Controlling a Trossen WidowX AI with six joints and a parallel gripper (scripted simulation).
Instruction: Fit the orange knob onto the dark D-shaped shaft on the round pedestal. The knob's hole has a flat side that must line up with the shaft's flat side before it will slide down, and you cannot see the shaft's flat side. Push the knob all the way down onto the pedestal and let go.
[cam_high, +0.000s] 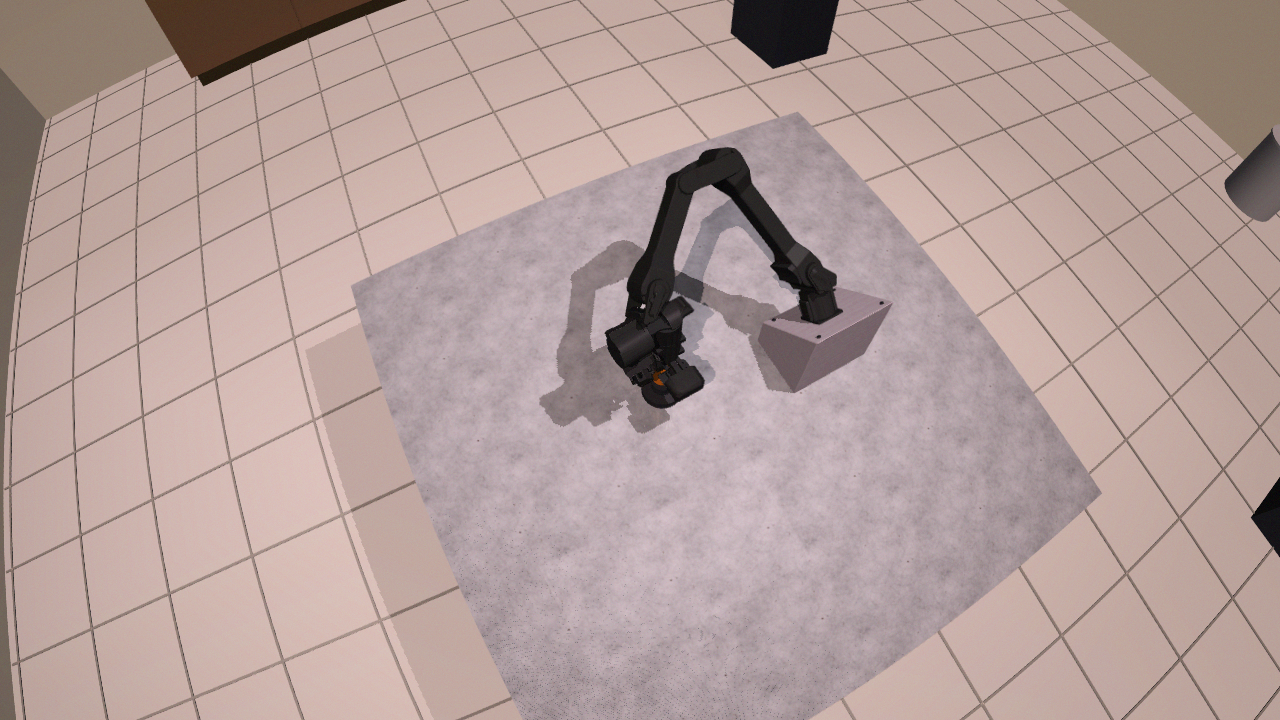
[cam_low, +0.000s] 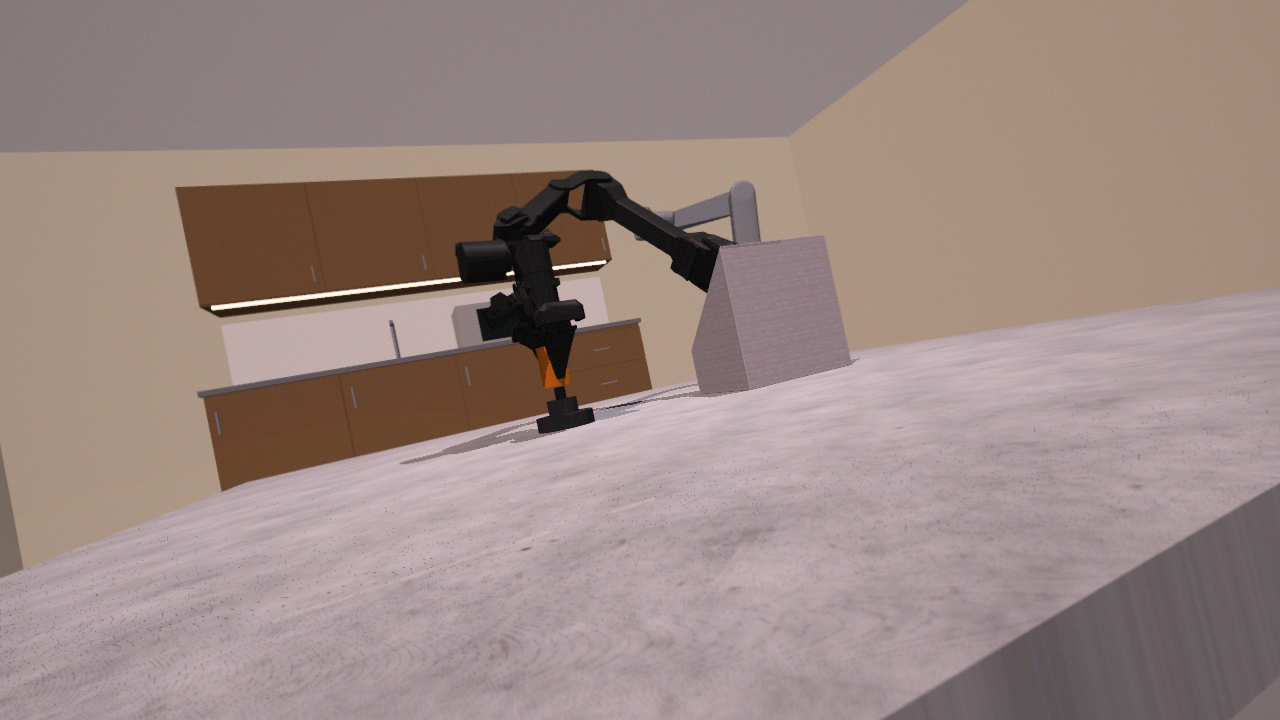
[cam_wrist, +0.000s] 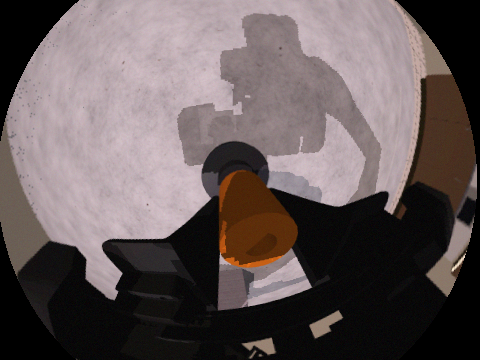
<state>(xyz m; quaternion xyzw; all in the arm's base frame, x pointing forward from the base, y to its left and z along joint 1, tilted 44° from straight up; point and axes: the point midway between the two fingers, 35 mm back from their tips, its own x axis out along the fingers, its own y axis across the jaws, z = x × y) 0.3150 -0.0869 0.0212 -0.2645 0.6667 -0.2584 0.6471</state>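
The orange knob is 2 cm above my gripper tip. Round my gripper tip: dark round pedestal: 4 cm below.
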